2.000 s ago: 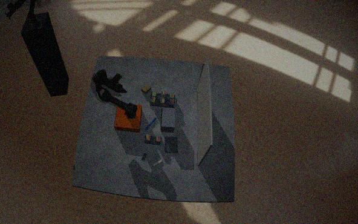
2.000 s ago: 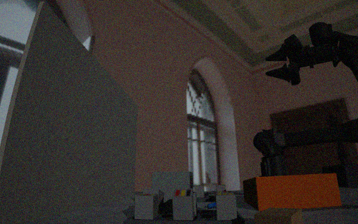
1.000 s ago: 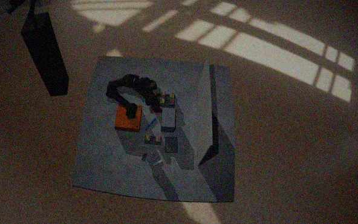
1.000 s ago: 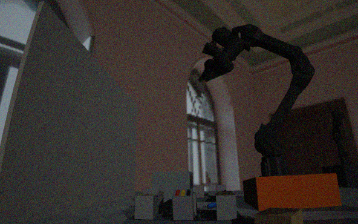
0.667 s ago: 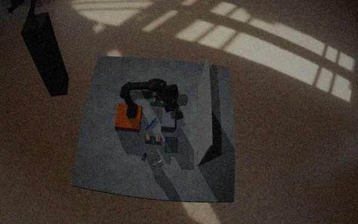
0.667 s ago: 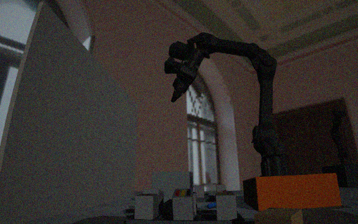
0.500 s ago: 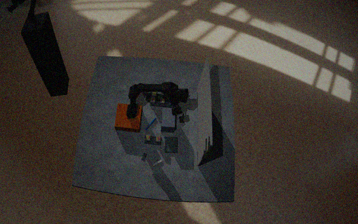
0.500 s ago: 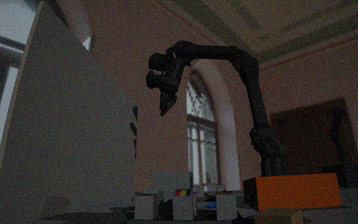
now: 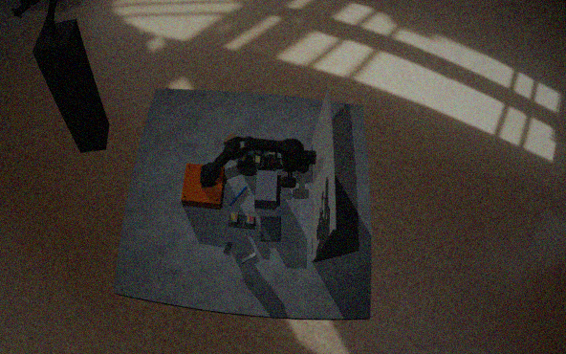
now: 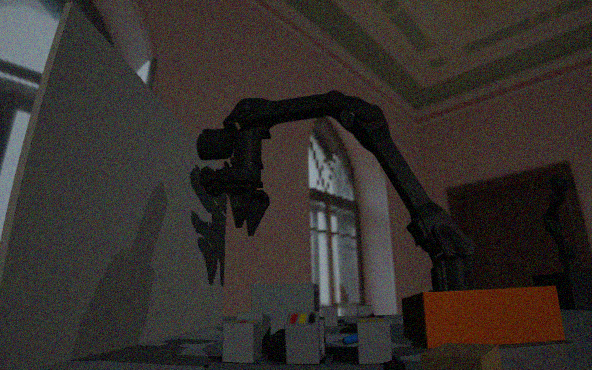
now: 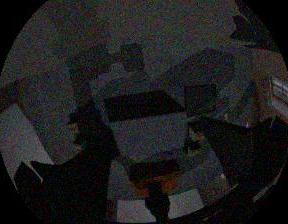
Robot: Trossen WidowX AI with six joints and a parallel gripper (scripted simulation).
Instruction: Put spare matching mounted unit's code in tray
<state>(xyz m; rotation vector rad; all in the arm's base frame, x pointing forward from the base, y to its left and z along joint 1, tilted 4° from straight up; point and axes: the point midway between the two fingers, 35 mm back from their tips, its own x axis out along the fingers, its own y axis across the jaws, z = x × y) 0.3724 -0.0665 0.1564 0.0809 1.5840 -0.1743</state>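
My gripper tip is now 18 cm past the spare block, 21 cm to the right of it and 16 cm above it. The rest, counted from my gripper tip: dark square tray (8 cm behind, 17 cm to the right, 20 cm below); then tall grey panel (16 cm ahead, 3 cm to the right, 3 cm above); then mounted unit (8 cm behind, 2 cm to the left, 15 cm below).
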